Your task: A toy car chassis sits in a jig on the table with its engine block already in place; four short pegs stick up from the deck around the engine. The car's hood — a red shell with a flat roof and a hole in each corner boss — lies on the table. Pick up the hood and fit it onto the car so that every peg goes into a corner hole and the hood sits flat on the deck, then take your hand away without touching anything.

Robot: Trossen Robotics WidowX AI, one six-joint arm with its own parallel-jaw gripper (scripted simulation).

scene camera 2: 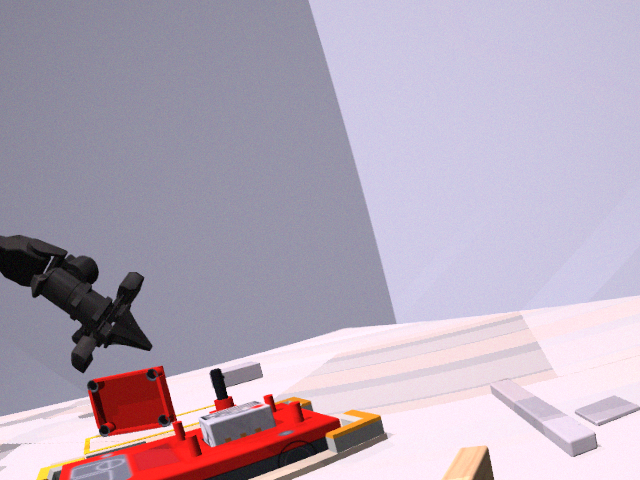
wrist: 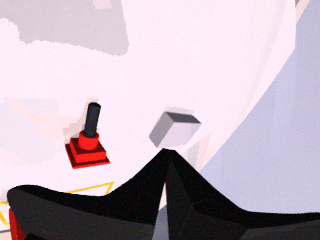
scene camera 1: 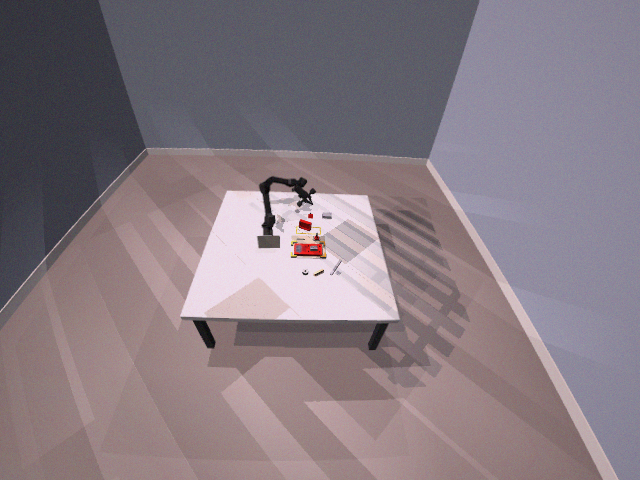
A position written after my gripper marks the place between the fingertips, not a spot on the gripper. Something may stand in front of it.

Observation:
My gripper (scene camera 2: 151, 348) is shut and holds nothing. I also see a grey engine block (scene camera 2: 230, 424) and a red hood (scene camera 2: 130, 402).
My gripper shows as well in the wrist view (wrist: 167, 155). The wrist view does not show the grey engine block: it is out of frame.

